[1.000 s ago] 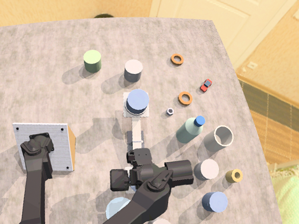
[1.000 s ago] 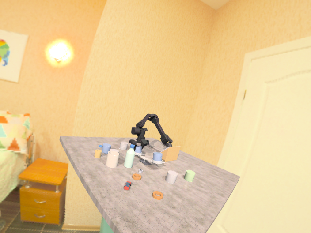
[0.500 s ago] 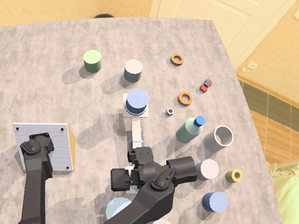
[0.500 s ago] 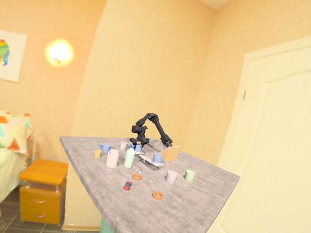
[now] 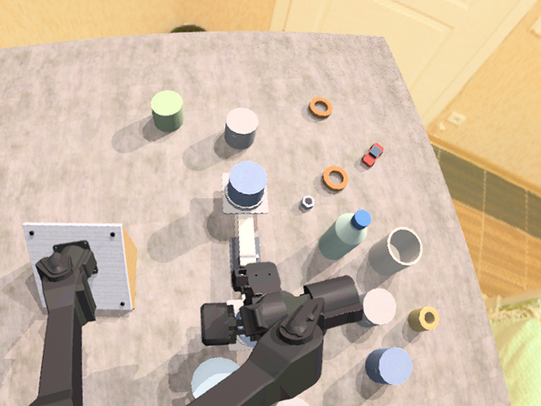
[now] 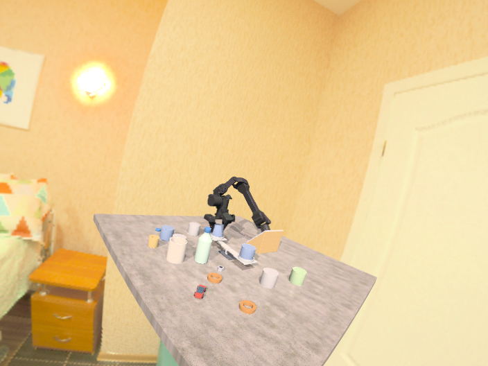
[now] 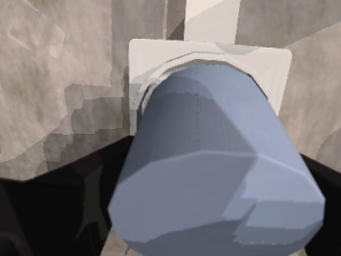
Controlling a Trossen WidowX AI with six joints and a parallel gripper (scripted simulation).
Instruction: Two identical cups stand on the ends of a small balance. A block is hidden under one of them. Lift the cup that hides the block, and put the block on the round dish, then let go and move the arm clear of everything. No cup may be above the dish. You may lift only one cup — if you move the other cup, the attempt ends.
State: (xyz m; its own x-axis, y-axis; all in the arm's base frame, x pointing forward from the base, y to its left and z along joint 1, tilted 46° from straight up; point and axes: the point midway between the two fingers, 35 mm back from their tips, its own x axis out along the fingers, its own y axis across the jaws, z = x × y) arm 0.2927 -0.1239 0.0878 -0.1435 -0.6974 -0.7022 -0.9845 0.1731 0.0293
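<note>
My gripper tip is 8 cm past the round pale blue dish, 9 cm to the left of it and 8 cm above it. The rest, counted from my gripper tip: nut (17 cm ahead, 24 cm to the left, 7 cm below); balance beam (2 cm ahead, 13 cm to the left, 4 cm below); pale teal block (1 cm below).
</note>
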